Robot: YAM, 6 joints.
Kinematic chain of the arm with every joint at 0, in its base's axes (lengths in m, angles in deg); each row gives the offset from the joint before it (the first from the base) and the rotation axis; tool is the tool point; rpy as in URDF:
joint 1: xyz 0 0 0.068 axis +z
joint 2: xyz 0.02 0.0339 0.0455 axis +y
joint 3: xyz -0.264 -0.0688 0 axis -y
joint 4: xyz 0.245 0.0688 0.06 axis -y
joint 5: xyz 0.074 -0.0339 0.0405 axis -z
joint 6: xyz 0.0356 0 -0.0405 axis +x
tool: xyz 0 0 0 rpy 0 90 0
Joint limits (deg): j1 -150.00..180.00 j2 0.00..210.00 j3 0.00..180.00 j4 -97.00..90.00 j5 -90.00..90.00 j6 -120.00..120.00
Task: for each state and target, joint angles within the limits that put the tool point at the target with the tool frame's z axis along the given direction. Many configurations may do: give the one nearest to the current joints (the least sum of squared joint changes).
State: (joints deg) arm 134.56 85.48 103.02 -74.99 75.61 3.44
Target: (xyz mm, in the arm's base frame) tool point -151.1 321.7 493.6 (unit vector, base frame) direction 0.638 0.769 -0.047
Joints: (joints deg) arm 120.56 97.04 114.29 -25.17 70.07 3.44
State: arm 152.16 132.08 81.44 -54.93 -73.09 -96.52
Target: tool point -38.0 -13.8 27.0 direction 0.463 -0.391 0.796
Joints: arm 179.88 183.26 29.98 -86.50 -22.95 -96.52
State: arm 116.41 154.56 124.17 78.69 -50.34 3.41
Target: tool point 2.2 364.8 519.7 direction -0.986 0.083 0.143
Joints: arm 84.11 116.63 124.19 89.84 -81.71 3.41
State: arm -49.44 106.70 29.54 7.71 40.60 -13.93
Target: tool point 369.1 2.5 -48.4 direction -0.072 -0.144 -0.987
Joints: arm 1.18 144.16 75.03 -25.21 8.19 -13.93
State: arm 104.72 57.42 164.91 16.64 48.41 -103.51
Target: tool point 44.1 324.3 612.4 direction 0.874 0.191 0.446
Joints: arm 87.66 105.77 132.25 36.59 59.97 -103.51
